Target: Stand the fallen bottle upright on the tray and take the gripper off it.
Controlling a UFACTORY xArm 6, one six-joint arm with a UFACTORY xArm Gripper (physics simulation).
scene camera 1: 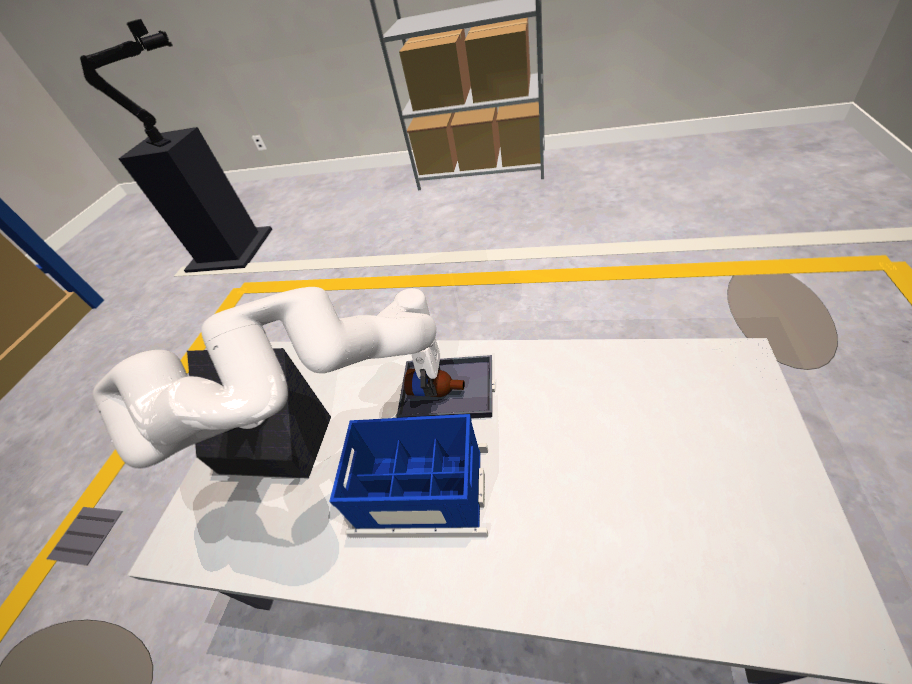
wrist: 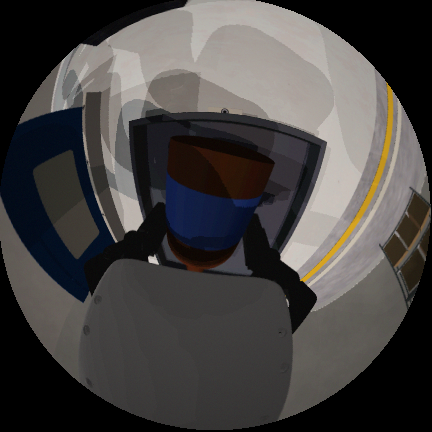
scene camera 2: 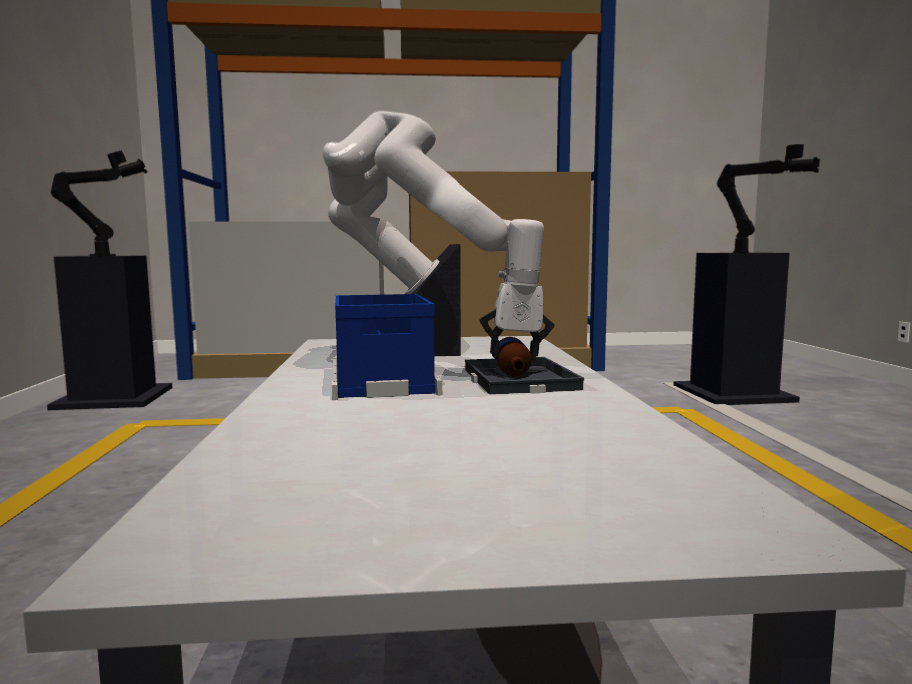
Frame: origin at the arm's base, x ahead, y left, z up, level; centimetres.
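Where they show: gripper, fingertip midpoint: [scene camera 1: 433,383] [wrist: 205,219]; arm's base, origin of the base link: [scene camera 2: 424,278].
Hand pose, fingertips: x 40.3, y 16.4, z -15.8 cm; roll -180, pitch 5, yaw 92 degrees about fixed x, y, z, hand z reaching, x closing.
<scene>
Each offset is from my fingertips to the top centre of the thing. Level surfaces: height alone.
The brown bottle @(dz +3.9, dx +0.8, dy -0.1 cm) [scene camera 1: 444,383] [scene camera 2: 514,360] [wrist: 212,215] with a blue label lies on its side on the dark tray @(dz -1.5, dx +3.1, dy +0.7 cm) [scene camera 1: 473,399] [scene camera 2: 561,383] [wrist: 295,156]. In scene camera 1 its neck points right, and in scene camera 2 the neck faces the camera. My gripper [scene camera 1: 428,387] [scene camera 2: 514,351] [wrist: 205,219] points down over the tray and is shut on the bottle, with one black finger on each side of the blue-labelled body. In the wrist view the bottle's base is near the tray's far end, and the neck is mostly hidden by the gripper housing.
A blue crate @(dz +13.5, dx +0.6, dy -28.6 cm) [scene camera 1: 462,516] [scene camera 2: 383,357] [wrist: 22,165] with compartments stands close beside the tray, taller than it, held by light edge strips. The arm's black pedestal [scene camera 1: 307,415] stands behind them. The white table @(dz -4.1 cm) [scene camera 1: 626,478] [scene camera 2: 471,478] stretches away from the arm.
</scene>
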